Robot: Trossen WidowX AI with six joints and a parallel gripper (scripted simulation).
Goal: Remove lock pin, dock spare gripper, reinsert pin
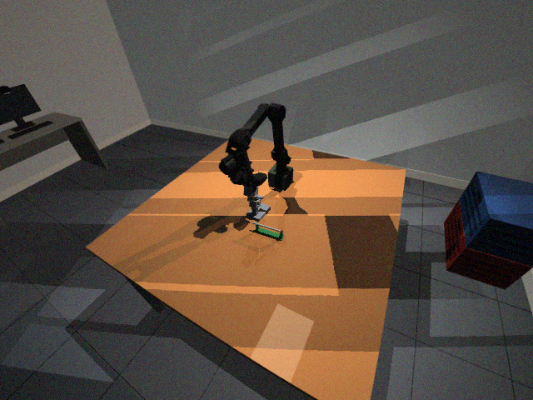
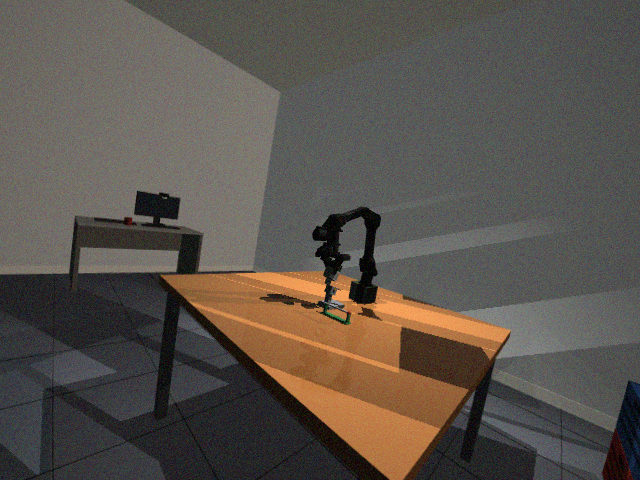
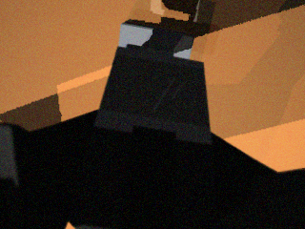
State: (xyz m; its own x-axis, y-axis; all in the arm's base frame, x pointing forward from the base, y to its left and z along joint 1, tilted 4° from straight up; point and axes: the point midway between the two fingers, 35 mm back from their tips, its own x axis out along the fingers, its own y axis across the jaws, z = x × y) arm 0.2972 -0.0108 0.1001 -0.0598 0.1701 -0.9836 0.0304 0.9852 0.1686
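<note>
Now: gripper tip 140 mm to the right of the green mount, 140 mm above it and 80 mm short of it. Round my gripper tip: spare gripper: right at my gripper tip.
</note>
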